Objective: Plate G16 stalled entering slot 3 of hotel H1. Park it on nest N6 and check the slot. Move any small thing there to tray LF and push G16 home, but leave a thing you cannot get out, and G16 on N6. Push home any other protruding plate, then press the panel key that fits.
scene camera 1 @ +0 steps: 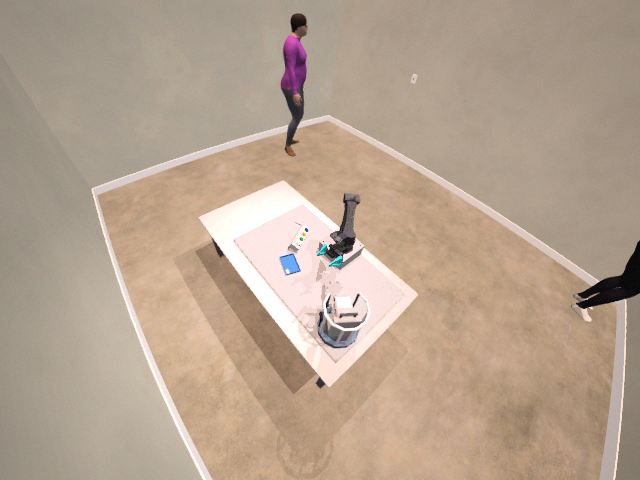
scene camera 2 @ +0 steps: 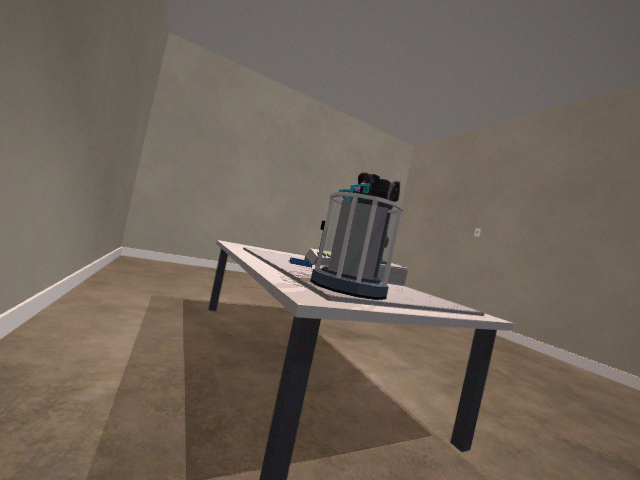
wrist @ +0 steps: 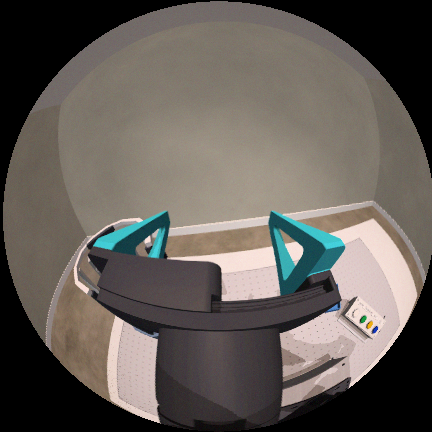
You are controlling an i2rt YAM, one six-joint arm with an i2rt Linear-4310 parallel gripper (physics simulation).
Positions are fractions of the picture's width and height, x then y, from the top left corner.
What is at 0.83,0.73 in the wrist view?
A panel with coloured buttons.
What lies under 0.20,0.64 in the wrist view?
A round plate rack.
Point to a round plate rack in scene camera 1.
At 0.53,0.69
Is my gripper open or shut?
Open.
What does my gripper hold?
Nothing.
